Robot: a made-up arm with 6 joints.
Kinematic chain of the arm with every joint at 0, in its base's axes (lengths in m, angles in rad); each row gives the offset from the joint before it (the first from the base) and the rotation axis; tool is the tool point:
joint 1: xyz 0 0 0.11 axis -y
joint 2: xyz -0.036 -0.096 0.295 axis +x
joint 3: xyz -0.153 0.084 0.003 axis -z
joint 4: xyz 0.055 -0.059 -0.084 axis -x
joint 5: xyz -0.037 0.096 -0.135 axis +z
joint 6: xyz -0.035 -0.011 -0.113 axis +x
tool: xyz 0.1 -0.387 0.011
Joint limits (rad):
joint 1: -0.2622..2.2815
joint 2: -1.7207..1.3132
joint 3: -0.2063..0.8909
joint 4: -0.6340..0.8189
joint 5: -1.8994..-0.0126
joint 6: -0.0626..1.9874
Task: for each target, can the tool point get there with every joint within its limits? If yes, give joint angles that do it. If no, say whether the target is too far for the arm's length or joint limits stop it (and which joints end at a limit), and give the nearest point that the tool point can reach.
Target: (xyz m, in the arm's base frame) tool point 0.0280 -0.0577 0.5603
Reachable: no: joint limits stop it (at a limit: joint 1, joint 3, joint 4, joint 5) | nearest point 0.0288 -0.0621 0.4531 | short by 0.107 m
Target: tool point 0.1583 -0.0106 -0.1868
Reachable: yes | joints 1.3470 0.5606 -0.0136 -0.1403 -0.3976 0.3362
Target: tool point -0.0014 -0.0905 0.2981
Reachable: no: joint limits stop it (at a limit: joint 1, joint 3, joint 4, joint 6) | nearest point 0.0446 -0.0888 0.4367 | short by 0.146 m
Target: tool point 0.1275 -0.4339 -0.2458
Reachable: yes | joints 1.9945 -0.3380 0.3121 0.0195 -0.4143 0.1287
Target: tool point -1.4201 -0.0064 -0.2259
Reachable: no: too far | nearest point -0.8422 -0.2473 -0.0892 | short by 0.641 m
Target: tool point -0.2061 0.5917 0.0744
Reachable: yes | joints 1.5992 0.9665 0.7004 -0.5180 -1.5758 1.5062
